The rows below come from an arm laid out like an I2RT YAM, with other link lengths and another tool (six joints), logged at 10 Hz.
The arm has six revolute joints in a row. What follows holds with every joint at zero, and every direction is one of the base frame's.
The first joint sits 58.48 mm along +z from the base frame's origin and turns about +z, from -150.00 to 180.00 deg.
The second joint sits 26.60 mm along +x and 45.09 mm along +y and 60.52 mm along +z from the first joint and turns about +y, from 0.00 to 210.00 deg.
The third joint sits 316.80 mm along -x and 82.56 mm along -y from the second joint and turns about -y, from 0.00 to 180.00 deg.
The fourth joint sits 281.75 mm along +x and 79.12 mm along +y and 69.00 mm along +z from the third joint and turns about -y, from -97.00 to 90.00 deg.
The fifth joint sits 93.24 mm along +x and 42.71 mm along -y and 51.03 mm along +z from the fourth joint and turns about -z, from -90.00 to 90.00 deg.
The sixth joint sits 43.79 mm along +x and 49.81 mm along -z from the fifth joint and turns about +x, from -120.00 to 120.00 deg.
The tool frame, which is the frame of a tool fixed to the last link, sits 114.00 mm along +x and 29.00 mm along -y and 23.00 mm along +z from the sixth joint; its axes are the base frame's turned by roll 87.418, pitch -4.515 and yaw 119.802 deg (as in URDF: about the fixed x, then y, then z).
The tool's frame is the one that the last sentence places.
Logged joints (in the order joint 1, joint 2, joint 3, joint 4, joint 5, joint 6), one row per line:
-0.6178 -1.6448 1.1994 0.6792 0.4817 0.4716
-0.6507 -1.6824 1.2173 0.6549 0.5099 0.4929
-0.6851 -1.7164 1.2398 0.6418 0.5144 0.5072
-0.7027 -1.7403 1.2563 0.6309 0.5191 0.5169
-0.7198 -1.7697 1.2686 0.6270 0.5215 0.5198
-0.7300 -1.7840 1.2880 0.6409 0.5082 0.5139
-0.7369 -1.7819 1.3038 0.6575 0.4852 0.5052
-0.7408 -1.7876 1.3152 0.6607 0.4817 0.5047
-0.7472 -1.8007 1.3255 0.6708 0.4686 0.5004
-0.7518 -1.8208 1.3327 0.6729 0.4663 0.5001
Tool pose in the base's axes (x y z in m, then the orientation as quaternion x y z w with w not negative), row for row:
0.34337 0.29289 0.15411 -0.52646 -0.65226 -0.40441 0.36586
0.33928 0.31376 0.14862 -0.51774 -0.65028 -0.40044 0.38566
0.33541 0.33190 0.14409 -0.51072 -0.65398 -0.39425 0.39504
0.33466 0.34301 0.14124 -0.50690 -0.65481 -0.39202 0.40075
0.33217 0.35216 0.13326 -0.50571 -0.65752 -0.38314 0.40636
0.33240 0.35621 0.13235 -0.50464 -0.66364 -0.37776 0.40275
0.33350 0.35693 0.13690 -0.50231 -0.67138 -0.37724 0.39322
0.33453 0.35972 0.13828 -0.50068 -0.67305 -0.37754 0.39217
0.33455 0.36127 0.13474 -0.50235 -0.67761 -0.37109 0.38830
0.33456 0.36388 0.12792 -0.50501 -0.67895 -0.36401 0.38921
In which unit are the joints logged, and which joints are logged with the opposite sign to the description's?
The joints are logged in radians. Opposite sign: joint 1, joint 2, joint 4, joint 5.
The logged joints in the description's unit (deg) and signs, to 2 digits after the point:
35.40 94.24 68.72 -38.92 -27.60 27.02
37.28 96.39 69.75 -37.52 -29.22 28.24
39.25 98.34 71.04 -36.77 -29.47 29.06
40.26 99.71 71.98 -36.15 -29.74 29.62
41.24 101.40 72.69 -35.92 -29.88 29.78
41.83 102.22 73.80 -36.72 -29.12 29.44
42.22 102.10 74.70 -37.67 -27.80 28.95
42.44 102.42 75.36 -37.86 -27.60 28.92
42.81 103.17 75.95 -38.43 -26.85 28.67
43.07 104.32 76.36 -38.55 -26.72 28.65

